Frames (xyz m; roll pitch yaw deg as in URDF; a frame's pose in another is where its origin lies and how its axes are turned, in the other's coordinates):
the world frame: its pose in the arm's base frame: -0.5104 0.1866 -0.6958 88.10 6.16 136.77
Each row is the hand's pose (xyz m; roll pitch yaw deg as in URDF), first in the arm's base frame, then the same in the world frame.
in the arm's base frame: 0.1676 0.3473 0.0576 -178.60 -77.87 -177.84
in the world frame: -0.4626 0.6882 0.6046 136.22 6.71 87.59
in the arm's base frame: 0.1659 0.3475 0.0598 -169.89 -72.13 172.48
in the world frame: -0.4614 0.6906 0.6037 134.77 8.44 81.54
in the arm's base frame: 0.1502 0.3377 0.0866 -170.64 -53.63 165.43
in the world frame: -0.4596 0.7183 0.5867 124.00 14.82 63.53
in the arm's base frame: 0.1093 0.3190 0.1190 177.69 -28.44 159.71
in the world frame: -0.4462 0.7537 0.5462 100.70 18.90 37.16
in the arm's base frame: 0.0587 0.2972 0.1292 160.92 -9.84 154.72
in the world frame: -0.4255 0.7678 0.4961 76.00 17.13 17.06
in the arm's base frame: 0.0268 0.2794 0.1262 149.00 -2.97 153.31
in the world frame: -0.4142 0.7672 0.4612 61.83 16.20 9.81
